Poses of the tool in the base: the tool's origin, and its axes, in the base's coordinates. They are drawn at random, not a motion.
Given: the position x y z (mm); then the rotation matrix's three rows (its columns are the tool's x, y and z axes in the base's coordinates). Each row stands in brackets.
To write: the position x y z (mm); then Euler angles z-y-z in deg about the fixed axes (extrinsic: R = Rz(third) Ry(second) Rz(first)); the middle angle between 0 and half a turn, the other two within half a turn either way. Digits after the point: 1 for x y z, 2 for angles.
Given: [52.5 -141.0 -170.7], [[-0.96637 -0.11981 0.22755], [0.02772 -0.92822 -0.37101], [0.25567 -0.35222 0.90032]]
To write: 52.5 -141.0 -170.7 -125.97 25.80 -58.48
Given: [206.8 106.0 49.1], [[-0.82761 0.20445 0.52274], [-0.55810 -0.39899 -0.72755], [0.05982 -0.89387 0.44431]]
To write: 206.8 106.0 49.1 -93.83 63.62 -54.30
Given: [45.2 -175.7 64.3], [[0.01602 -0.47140 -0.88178], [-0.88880 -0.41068 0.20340], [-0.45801 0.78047 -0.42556]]
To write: 45.2 -175.7 64.3 59.59 115.19 167.01
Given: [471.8 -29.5 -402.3], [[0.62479 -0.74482 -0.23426], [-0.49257 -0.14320 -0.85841], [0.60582 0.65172 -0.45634]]
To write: 471.8 -29.5 -402.3 132.91 117.15 -105.26
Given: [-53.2 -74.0 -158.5], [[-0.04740 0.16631 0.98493], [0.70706 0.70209 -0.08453], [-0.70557 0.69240 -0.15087]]
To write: -53.2 -74.0 -158.5 44.46 98.68 -4.91
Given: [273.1 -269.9 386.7], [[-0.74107 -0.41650 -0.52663], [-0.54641 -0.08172 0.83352], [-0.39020 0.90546 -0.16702]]
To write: 273.1 -269.9 386.7 66.69 99.61 122.29
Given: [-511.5 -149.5 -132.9], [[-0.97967 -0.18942 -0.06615], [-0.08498 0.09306 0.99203], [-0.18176 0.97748 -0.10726]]
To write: -511.5 -149.5 -132.9 79.47 96.16 93.81
